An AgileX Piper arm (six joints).
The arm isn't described. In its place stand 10 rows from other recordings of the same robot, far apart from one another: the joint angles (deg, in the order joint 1, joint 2, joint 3, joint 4, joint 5, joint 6), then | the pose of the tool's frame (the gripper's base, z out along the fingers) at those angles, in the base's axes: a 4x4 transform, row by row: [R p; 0 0 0 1], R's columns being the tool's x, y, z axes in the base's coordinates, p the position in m.
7.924, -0.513, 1.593, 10.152, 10.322, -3.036 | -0.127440 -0.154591 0.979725 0.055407; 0.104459 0.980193 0.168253 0.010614; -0.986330 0.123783 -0.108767 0.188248; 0 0 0 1
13.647, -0.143, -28.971, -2.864, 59.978, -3.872 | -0.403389 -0.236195 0.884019 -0.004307; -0.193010 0.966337 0.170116 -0.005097; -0.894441 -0.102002 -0.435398 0.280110; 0 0 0 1
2.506, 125.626, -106.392, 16.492, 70.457, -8.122 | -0.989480 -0.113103 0.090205 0.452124; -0.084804 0.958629 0.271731 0.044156; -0.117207 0.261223 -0.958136 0.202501; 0 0 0 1
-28.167, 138.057, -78.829, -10.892, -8.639, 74.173 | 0.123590 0.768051 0.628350 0.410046; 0.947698 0.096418 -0.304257 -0.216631; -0.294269 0.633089 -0.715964 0.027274; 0 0 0 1
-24.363, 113.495, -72.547, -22.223, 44.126, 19.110 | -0.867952 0.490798 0.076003 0.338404; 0.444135 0.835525 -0.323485 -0.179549; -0.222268 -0.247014 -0.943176 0.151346; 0 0 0 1
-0.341, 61.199, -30.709, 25.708, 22.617, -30.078 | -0.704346 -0.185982 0.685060 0.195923; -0.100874 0.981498 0.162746 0.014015; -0.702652 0.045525 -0.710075 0.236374; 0 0 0 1
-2.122, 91.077, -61.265, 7.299, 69.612, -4.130 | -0.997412 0.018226 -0.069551 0.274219; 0.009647 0.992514 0.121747 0.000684; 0.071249 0.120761 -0.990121 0.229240; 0 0 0 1
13.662, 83.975, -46.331, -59.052, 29.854, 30.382 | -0.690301 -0.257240 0.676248 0.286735; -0.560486 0.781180 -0.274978 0.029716; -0.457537 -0.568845 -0.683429 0.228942; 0 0 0 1
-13.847, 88.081, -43.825, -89.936, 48.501, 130.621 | 0.003944 0.947957 0.318373 0.259281; 0.444205 0.283580 -0.849862 -0.134107; -0.895917 0.144775 -0.419969 0.226658; 0 0 0 1
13.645, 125.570, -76.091, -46.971, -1.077, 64.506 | -0.714720 -0.031601 0.698696 0.442563; 0.136593 0.973436 0.183753 0.108722; -0.685943 0.226768 -0.691418 0.107311; 0 0 0 1
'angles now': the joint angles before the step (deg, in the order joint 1, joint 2, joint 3, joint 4, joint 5, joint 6). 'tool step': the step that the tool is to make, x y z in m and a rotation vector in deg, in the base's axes. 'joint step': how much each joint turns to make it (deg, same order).
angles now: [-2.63 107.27 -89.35 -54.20 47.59 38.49]
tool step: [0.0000 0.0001 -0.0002 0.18 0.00 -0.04]
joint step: [0.00 0.01 -0.01 0.19 0.00 -0.01]
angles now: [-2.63 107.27 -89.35 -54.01 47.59 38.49]
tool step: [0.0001 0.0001 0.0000 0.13 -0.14 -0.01]
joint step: [0.00 0.00 0.00 0.05 -0.10 0.13]
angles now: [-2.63 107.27 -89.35 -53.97 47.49 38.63]
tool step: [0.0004 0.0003 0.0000 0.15 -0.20 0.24]
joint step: [-0.01 0.00 0.01 0.10 -0.34 0.00]
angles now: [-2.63 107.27 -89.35 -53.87 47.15 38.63]
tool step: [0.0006 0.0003 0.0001 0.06 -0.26 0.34]
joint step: [-0.01 0.01 0.00 -0.01 -0.44 0.01]
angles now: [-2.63 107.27 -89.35 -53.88 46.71 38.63]
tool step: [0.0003 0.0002 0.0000 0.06 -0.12 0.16]
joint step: [0.00 0.01 0.00 0.03 -0.21 0.00]
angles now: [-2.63 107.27 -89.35 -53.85 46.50 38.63]
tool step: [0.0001 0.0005 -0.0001 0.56 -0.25 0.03]
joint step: [-0.01 -0.04 0.01 0.49 -0.24 0.08]
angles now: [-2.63 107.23 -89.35 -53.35 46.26 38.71]
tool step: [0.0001 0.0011 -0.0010 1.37 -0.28 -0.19]
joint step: [0.00 0.00 -0.02 1.31 -0.22 0.12]
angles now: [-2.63 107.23 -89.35 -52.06 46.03 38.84]
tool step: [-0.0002 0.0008 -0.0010 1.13 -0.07 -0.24]
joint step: [-0.01 -0.01 0.01 1.15 -0.04 0.00]
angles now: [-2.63 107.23 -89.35 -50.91 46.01 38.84]
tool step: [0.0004 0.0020 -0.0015 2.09 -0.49 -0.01]
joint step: [0.00 -0.01 0.02 2.05 -0.61 0.02]
